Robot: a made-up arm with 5 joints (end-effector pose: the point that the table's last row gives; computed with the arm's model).
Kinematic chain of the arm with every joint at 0, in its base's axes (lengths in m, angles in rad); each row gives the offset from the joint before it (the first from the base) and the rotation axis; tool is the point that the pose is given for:
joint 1: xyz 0 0 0.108 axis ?
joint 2: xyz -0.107 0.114 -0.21 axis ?
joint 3: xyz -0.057 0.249 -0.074 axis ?
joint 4: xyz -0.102 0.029 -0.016 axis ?
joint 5: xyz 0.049 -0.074 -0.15 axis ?
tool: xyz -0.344 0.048 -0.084
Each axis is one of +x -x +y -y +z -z.
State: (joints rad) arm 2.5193 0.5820 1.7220 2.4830 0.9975
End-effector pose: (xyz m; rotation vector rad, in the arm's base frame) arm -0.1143 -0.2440 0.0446 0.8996 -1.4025 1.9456
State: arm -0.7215 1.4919 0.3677 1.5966 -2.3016
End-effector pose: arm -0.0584 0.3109 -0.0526 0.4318 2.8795 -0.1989
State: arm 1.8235 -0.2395 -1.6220 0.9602 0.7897
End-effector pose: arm -0.3345 -0.6186 -0.3859 0.4240 0.2681 0.9637
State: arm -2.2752 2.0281 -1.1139 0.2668 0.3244
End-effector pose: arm -0.3003 0.6359 0.0251 -1.1717 1.1334 -2.1217
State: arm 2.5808 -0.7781 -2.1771 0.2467 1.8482
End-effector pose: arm -0.1726 -0.7185 -0.0253 1.2517 0.3645 0.9388
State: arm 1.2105 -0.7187 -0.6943 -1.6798 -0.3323
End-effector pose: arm 0.1956 0.0030 -0.6787 -0.0536 -0.5677 -2.1214
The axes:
joint 1: -x
joint 2: +z
joint 3: -x
joint 4: +z
joint 5: +x

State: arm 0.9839 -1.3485 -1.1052 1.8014 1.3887
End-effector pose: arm 0.1140 -0.3293 -0.4414 0.3514 -0.0421 1.1918
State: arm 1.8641 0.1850 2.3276 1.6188 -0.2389
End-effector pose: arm -0.2474 -0.0148 -0.2359 1.3586 -1.5629 0.5481
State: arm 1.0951 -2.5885 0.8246 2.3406 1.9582
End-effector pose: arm -0.1207 -0.1809 -0.0171 1.4818 -0.2278 -0.5709
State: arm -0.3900 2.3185 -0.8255 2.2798 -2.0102
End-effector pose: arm -0.4519 0.1907 -0.3147 -2.0868 1.8433 -0.7406
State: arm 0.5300 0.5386 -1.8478 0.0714 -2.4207
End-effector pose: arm -0.7021 0.0138 -0.3617 -1.0582 -0.0819 0.5430
